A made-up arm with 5 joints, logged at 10 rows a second.
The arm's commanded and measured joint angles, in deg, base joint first. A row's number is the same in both.
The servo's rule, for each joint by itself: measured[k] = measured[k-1] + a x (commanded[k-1-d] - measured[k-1]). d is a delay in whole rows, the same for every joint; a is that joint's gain. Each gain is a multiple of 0.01, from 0.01 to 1. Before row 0 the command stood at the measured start. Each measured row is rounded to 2 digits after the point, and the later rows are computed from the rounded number. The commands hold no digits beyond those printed.
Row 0, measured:
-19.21, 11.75, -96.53, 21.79, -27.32
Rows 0 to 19, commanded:
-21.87, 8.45, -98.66, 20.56, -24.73
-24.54, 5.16, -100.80, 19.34, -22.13
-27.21, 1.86, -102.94, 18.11, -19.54
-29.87, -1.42, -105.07, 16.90, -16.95
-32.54, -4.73, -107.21, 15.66, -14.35
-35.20, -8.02, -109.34, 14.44, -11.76
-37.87, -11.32, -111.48, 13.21, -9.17
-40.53, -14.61, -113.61, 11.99, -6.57
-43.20, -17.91, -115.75, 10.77, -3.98
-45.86, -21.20, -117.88, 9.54, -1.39
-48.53, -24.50, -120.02, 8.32, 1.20
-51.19, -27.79, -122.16, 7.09, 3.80
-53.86, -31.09, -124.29, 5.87, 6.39
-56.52, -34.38, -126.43, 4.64, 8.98
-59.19, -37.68, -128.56, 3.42, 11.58
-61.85, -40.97, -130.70, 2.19, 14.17
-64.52, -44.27, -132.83, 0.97, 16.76
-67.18, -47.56, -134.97, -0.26, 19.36
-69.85, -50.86, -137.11, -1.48, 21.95
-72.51, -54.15, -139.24, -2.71, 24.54
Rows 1 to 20, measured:
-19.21, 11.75, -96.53, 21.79, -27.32
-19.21, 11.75, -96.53, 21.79, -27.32
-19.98, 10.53, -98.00, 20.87, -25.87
-21.30, 8.54, -99.93, 19.72, -23.78
-23.01, 6.07, -102.01, 18.51, -21.41
-25.00, 3.30, -104.12, 17.30, -18.91
-27.19, 0.33, -106.25, 16.07, -16.36
-29.51, -2.76, -108.38, 14.85, -13.78
-31.93, -5.93, -110.52, 13.62, -11.20
-34.42, -9.14, -112.65, 12.40, -8.61
-36.97, -12.38, -114.79, 11.18, -6.02
-39.55, -15.64, -116.92, 9.95, -3.43
-42.15, -18.92, -119.06, 8.73, -0.84
-44.77, -22.20, -121.20, 7.50, 1.76
-47.41, -25.49, -123.33, 6.28, 4.35
-50.05, -28.78, -125.47, 5.05, 6.94
-52.70, -32.07, -127.60, 3.83, 9.54
-55.35, -35.36, -129.74, 2.60, 12.13
-58.01, -38.66, -131.87, 1.38, 14.72
-60.67, -41.95, -134.01, 0.15, 17.32
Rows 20 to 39, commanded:
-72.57, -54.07, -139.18, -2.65, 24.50
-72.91, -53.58, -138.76, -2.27, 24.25
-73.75, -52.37, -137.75, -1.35, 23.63
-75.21, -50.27, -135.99, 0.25, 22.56
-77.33, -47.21, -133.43, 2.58, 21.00
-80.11, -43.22, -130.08, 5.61, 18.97
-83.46, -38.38, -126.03, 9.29, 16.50
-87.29, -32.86, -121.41, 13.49, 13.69
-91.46, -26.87, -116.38, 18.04, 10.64
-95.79, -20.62, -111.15, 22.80, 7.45
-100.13, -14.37, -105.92, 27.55, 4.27
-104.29, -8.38, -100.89, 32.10, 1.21
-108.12, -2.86, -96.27, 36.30, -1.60
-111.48, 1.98, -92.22, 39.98, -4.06
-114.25, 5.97, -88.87, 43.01, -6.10
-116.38, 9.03, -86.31, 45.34, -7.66
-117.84, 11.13, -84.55, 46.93, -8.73
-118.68, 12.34, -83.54, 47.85, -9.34
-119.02, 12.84, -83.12, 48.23, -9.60
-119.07, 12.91, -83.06, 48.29, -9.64
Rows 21 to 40, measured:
-63.33, -45.25, -136.15, -1.07, 19.91
-65.99, -48.54, -138.28, -2.30, 22.50
-67.90, -50.59, -138.90, -2.56, 23.62
-69.35, -51.70, -138.80, -2.34, 23.97
-70.63, -51.95, -138.08, -1.60, 23.78
-71.96, -51.33, -136.64, -0.21, 23.10
-73.52, -49.81, -134.43, 1.88, 21.92
-75.43, -47.37, -131.43, 4.68, 20.27
-77.76, -44.04, -127.70, 8.14, 18.16
-80.52, -39.90, -123.36, 12.15, 15.66
-83.69, -35.08, -118.54, 16.57, 12.85
-87.20, -29.73, -113.44, 21.24, 9.83
-90.95, -24.05, -108.25, 25.97, 6.72
-94.82, -18.25, -103.17, 30.57, 3.63
-98.68, -12.56, -98.41, 34.87, 0.70
-102.39, -7.18, -94.14, 38.70, -1.97
-105.83, -2.31, -90.50, 41.93, -4.28
-108.89, 1.89, -87.61, 44.49, -6.17
-111.49, 5.31, -85.50, 46.32, -7.60
-113.58, 7.91, -84.15, 47.47, -8.57

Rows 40 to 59, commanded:
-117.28, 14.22, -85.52, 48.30, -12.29
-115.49, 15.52, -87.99, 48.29, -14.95
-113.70, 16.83, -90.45, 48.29, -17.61
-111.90, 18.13, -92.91, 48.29, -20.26
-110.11, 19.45, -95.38, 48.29, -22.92
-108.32, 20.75, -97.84, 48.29, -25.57
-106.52, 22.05, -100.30, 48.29, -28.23
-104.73, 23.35, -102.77, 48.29, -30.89
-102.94, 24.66, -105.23, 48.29, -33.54
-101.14, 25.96, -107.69, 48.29, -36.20
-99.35, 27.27, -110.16, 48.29, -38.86
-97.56, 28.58, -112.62, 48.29, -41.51
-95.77, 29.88, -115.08, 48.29, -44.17
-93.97, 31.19, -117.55, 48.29, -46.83
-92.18, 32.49, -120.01, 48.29, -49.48
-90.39, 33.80, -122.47, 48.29, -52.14
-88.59, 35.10, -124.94, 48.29, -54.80
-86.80, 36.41, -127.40, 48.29, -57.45
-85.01, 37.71, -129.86, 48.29, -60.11
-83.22, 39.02, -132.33, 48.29, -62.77
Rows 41 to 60, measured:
-115.16, 9.73, -83.44, 48.04, -9.15
-116.29, 10.91, -83.18, 48.23, -9.42
-116.58, 12.13, -84.79, 48.28, -11.03
-116.26, 13.38, -87.00, 48.29, -13.23
-115.52, 14.66, -89.38, 48.29, -15.68
-114.47, 15.94, -91.82, 48.29, -18.24
-113.21, 17.24, -94.28, 48.29, -20.86
-111.79, 18.54, -96.74, 48.29, -23.50
-110.26, 19.84, -99.20, 48.29, -26.15
-108.66, 21.14, -101.66, 48.29, -28.80
-107.00, 22.44, -104.12, 48.29, -31.45
-105.30, 23.74, -106.58, 48.29, -34.11
-103.57, 25.05, -109.05, 48.29, -36.77
-101.83, 26.36, -111.51, 48.29, -39.42
-100.07, 27.66, -113.97, 48.29, -42.08
-98.30, 28.97, -116.44, 48.29, -44.74
-96.53, 30.27, -118.90, 48.29, -47.39
-94.75, 31.58, -121.36, 48.29, -50.05
-92.96, 32.88, -123.83, 48.29, -52.71
-91.17, 34.19, -126.29, 48.29, -55.36

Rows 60 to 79, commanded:
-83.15, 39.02, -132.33, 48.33, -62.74
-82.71, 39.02, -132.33, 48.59, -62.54
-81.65, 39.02, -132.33, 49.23, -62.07
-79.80, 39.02, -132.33, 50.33, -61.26
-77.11, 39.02, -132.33, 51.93, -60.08
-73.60, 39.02, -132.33, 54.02, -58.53
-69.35, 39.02, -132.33, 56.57, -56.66
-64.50, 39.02, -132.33, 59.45, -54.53
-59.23, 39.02, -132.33, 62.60, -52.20
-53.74, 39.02, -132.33, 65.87, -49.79
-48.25, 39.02, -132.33, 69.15, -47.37
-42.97, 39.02, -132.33, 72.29, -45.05
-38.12, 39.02, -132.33, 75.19, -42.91
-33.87, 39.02, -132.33, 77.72, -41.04
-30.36, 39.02, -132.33, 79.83, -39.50
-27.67, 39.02, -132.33, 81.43, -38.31
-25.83, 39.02, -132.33, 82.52, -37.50
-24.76, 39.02, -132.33, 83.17, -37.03
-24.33, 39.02, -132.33, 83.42, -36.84
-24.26, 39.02, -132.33, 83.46, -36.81
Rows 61 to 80, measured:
-89.38, 35.49, -128.75, 48.29, -58.02
-87.59, 36.80, -131.22, 48.29, -60.68
-86.30, 37.62, -131.99, 48.32, -61.83
-85.26, 38.14, -132.22, 48.52, -62.23
-84.21, 38.47, -132.30, 49.05, -62.14
-82.93, 38.67, -132.32, 50.01, -61.65
-81.24, 38.80, -132.33, 51.45, -60.77
-79.02, 38.88, -132.33, 53.38, -59.52
-76.22, 38.93, -132.33, 55.77, -57.92
-72.82, 38.96, -132.33, 58.53, -56.02
-68.88, 38.98, -132.33, 61.58, -53.88
-64.49, 38.99, -132.33, 64.80, -51.59
-59.78, 39.00, -132.33, 68.06, -49.23
-54.91, 39.01, -132.33, 71.23, -46.89
-50.04, 39.01, -132.33, 74.20, -44.66
-45.35, 39.01, -132.33, 76.84, -42.63
-41.00, 39.01, -132.33, 79.08, -40.88
-37.13, 39.01, -132.33, 80.84, -39.44
-33.85, 39.01, -132.33, 82.10, -38.35
-31.21, 39.01, -132.33, 82.90, -37.61

